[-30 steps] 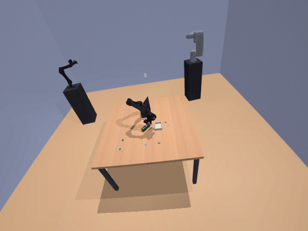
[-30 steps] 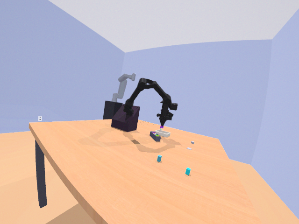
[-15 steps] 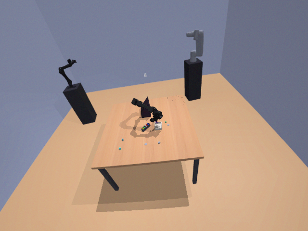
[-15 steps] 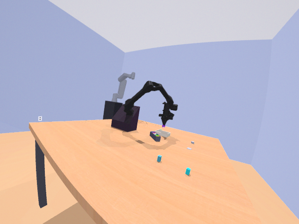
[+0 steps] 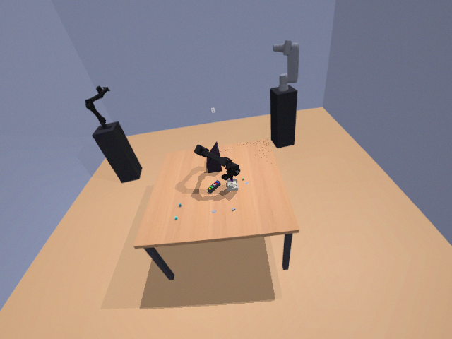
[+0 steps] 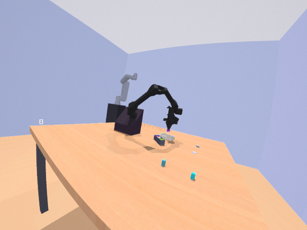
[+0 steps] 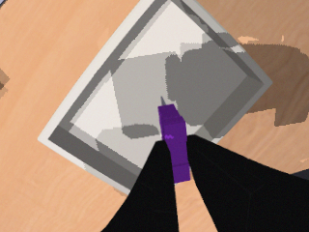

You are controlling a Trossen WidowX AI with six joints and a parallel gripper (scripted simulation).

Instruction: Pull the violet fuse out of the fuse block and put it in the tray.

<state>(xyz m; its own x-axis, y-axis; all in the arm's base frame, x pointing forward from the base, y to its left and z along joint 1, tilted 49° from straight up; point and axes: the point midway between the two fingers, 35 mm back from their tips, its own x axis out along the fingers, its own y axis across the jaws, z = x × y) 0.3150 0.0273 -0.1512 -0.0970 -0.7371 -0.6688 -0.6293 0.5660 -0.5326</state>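
My gripper tip is now 8 cm above the white tray.
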